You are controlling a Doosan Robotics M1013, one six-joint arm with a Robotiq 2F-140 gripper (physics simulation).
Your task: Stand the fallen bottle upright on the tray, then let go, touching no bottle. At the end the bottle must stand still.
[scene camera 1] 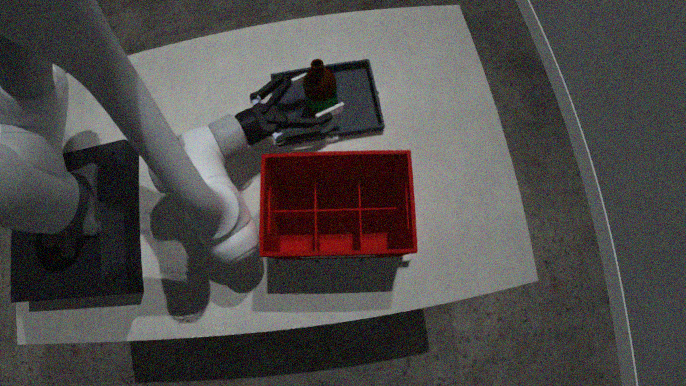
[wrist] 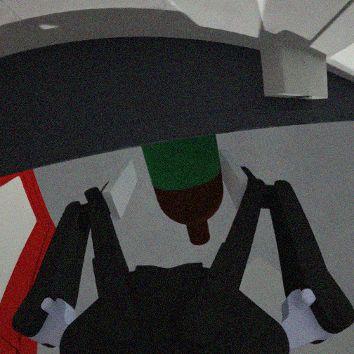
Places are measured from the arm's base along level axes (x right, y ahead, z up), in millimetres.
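Pixels of known places: gripper, between the fingertips: [scene camera 1: 329,89]; arm's base, origin of its link: [scene camera 1: 71,205].
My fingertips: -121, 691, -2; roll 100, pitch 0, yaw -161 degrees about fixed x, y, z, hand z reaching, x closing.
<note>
For each thing: its top centre in the pictures, then the offset to it from my fingertips, as dx, dy, dz. "spot": a spot on its surface instead. Level surfaces: height alone.
- brown bottle, centre of its top: [scene camera 1: 317,66] -5, -21, +96
- dark tray, a spot on its surface: [scene camera 1: 376,95] spot: +18, +109, -43
- red crate, a spot on its surface: [scene camera 1: 413,200] spot: +310, +86, +107
- pale table, height of its surface: dz -68
The brown bottle [scene camera 1: 320,84] [wrist: 189,197] with a green label looks upright on the dark tray [scene camera 1: 376,95] in the scene view, its neck up. My gripper [scene camera 1: 314,93] [wrist: 175,164] is open, with its two pale fingertip pads on either side of the bottle. In the wrist view there is a gap at the left pad and a narrower one at the right pad; whether the right pad touches lower down cannot be told. The bottle's base is hidden in the wrist view by a broad dark band.
A red crate [scene camera 1: 413,200] [wrist: 42,222] with compartments stands close to the tray's near side. The arm reaches in from the left over the pale table [scene camera 1: 465,200]. A dark base plate [scene camera 1: 120,260] lies under the arm's foot.
</note>
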